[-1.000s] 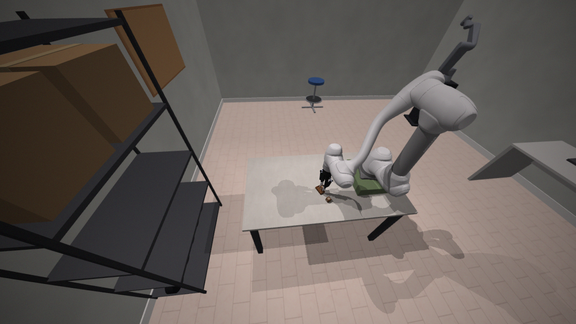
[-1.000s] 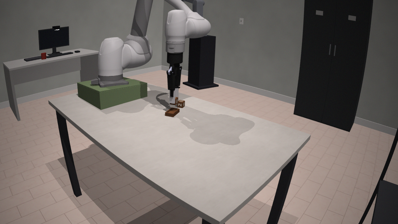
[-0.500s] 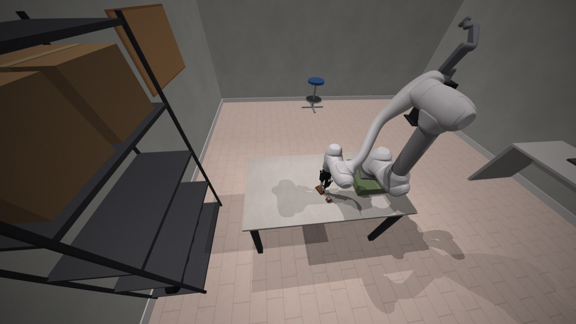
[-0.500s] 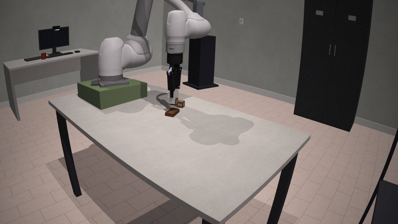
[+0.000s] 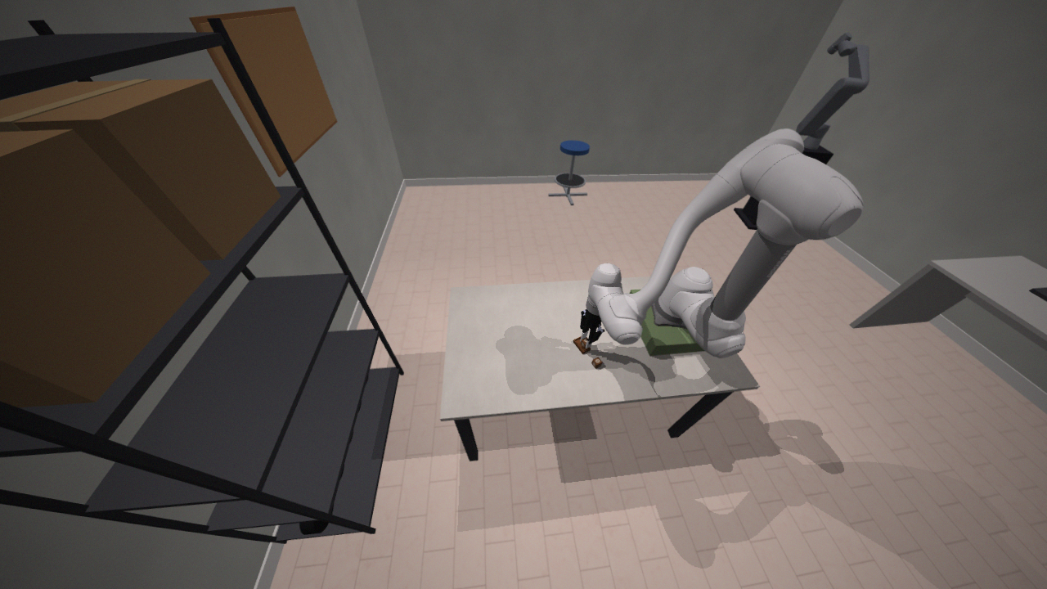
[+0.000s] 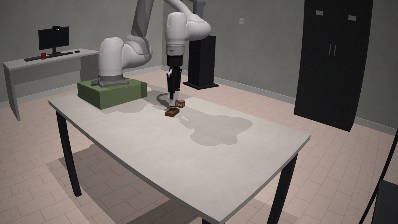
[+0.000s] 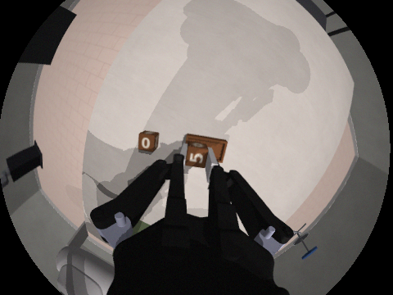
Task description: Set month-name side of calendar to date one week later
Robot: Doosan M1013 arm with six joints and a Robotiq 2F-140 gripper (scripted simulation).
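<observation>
Now: hand 10 mm short of the brown tray, 20 mm to the left of it and 70 mm above it. The rest, counted from my hand: brown cube 30 mm below.
</observation>
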